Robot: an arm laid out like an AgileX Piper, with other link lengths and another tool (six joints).
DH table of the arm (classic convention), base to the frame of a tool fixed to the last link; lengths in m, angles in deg. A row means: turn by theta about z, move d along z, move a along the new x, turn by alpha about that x. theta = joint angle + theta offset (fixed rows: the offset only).
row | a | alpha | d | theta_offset
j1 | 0 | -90 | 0.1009 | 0
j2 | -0.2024 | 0 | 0 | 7.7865
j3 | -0.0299 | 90 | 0 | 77.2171
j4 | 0 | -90 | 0.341 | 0
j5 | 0 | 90 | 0 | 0
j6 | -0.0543 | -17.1 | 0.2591 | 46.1
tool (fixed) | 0 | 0 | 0.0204 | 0
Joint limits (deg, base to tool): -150..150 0..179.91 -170..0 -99.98..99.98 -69.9..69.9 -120..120
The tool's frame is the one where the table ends.
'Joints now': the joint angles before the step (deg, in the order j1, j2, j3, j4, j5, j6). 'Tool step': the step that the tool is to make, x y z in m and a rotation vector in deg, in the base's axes. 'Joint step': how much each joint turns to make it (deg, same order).
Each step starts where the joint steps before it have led.
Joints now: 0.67, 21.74, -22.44, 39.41, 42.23, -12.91
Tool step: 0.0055, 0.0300, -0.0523, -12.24, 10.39, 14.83
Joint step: 0.12, 21.95, -13.65, -2.32, 11.17, -13.94
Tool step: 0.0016, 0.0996, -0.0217, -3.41, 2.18, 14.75
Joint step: 13.72, 16.47, -10.36, -1.10, -2.38, -3.37
